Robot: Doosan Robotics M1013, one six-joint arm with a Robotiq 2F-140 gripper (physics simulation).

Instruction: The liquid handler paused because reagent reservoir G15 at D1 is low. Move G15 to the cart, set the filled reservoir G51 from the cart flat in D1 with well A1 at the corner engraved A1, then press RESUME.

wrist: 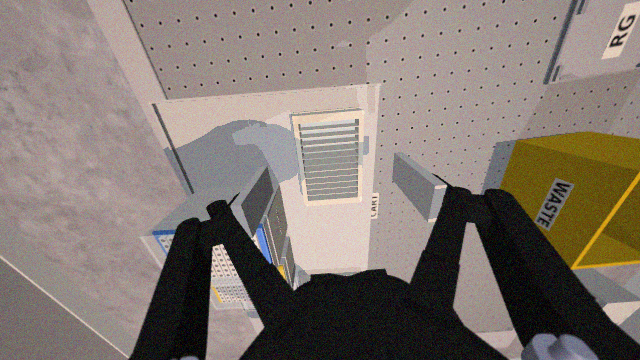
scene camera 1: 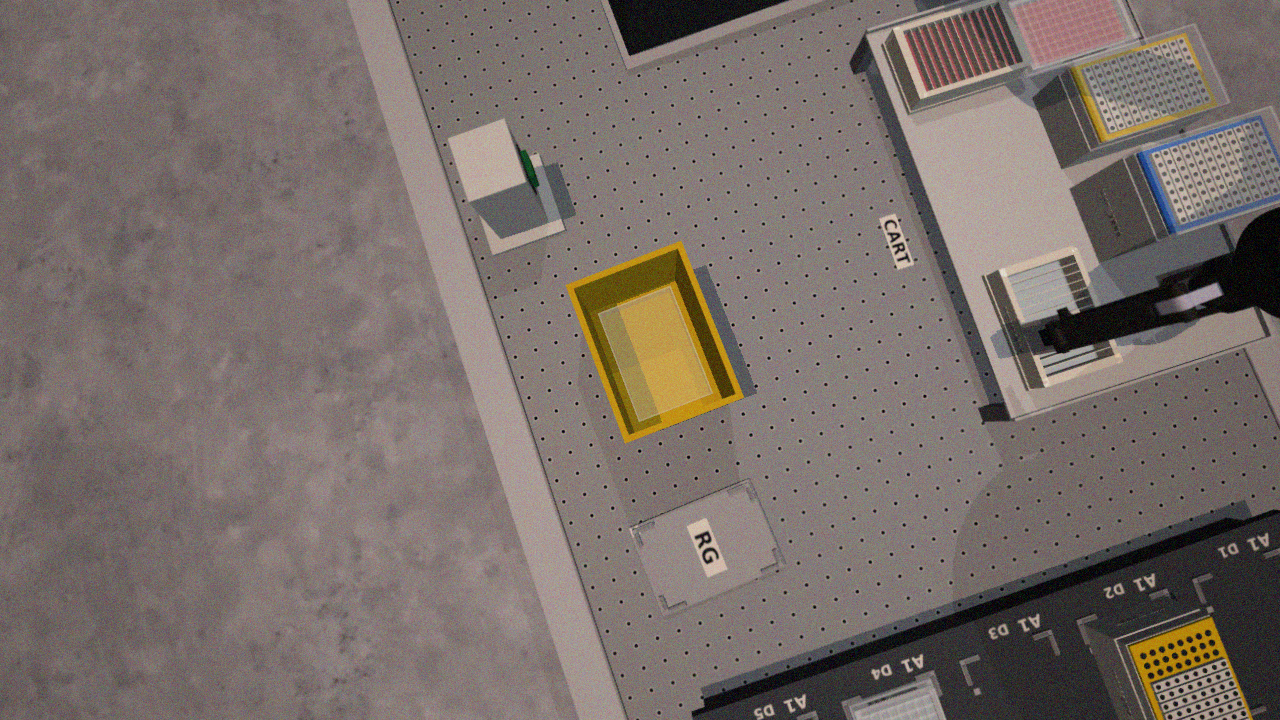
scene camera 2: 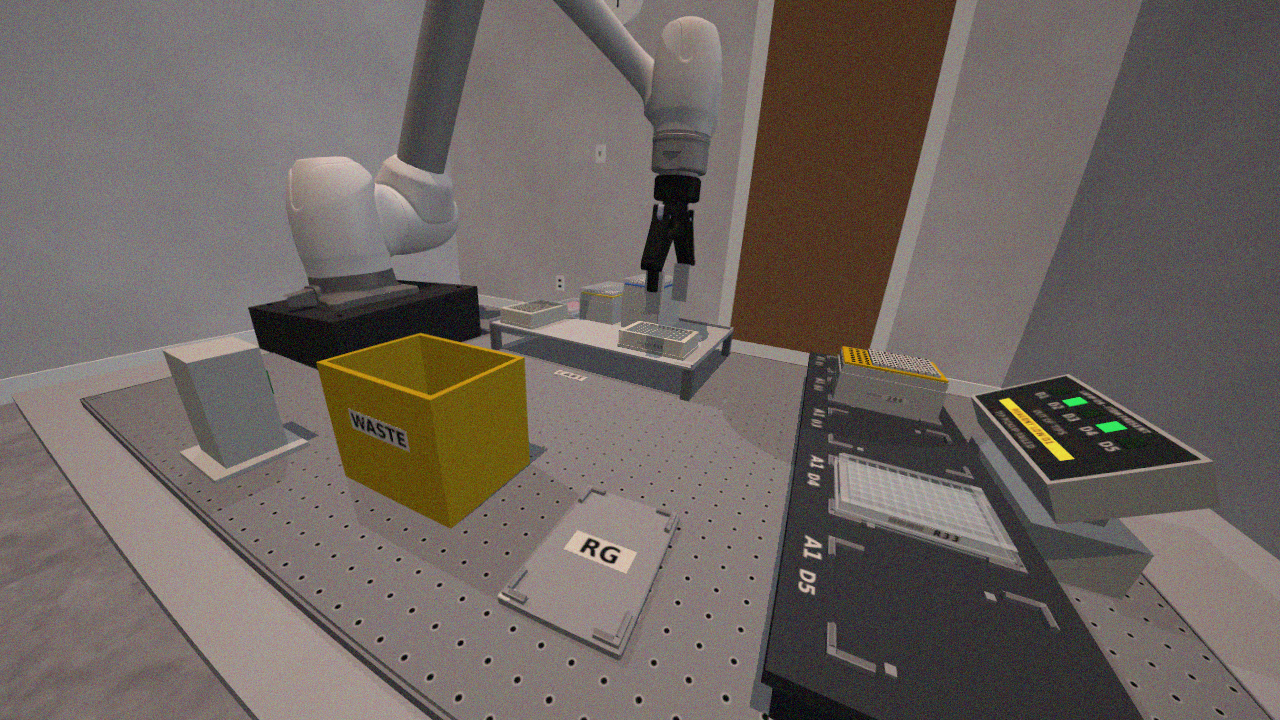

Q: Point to a red-filled trough reservoir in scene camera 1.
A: At 940,59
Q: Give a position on a grey RG pad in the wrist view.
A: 590,45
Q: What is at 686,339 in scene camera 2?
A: A pale trough reservoir.
